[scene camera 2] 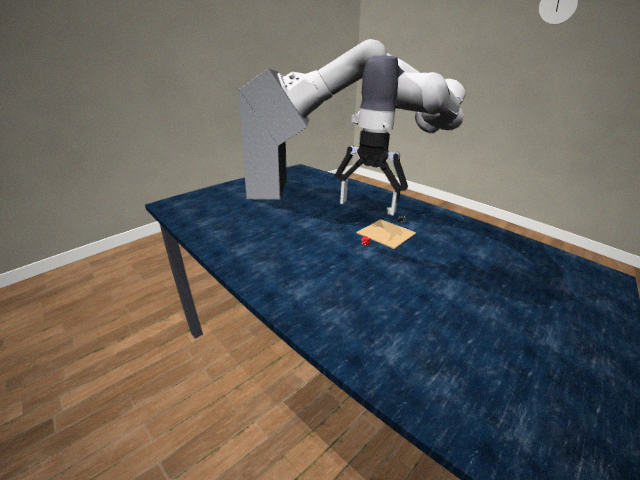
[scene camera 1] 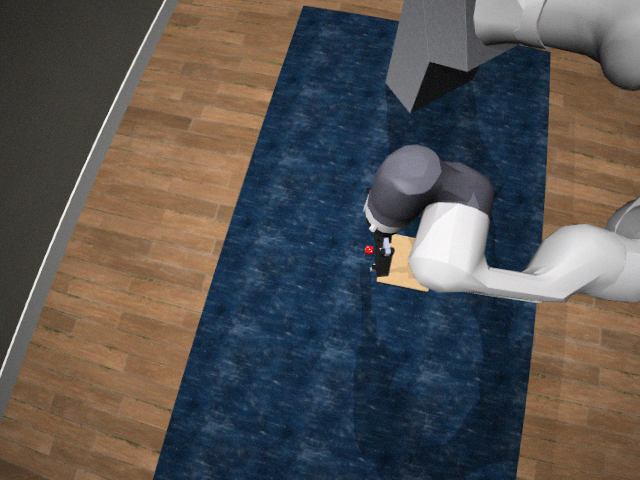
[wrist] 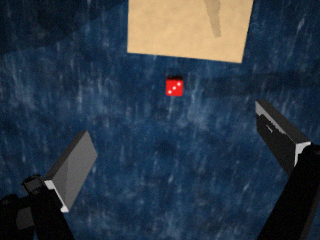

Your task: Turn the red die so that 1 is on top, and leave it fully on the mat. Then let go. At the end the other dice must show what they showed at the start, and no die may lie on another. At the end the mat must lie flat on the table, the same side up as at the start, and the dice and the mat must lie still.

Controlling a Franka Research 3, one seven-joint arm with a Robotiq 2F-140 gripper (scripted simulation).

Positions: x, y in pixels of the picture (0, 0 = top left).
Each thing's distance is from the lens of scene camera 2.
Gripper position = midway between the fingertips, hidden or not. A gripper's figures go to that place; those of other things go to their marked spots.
my gripper [scene camera 2: 367, 207]: 84 cm
tan mat [scene camera 2: 388, 234]: 96 cm
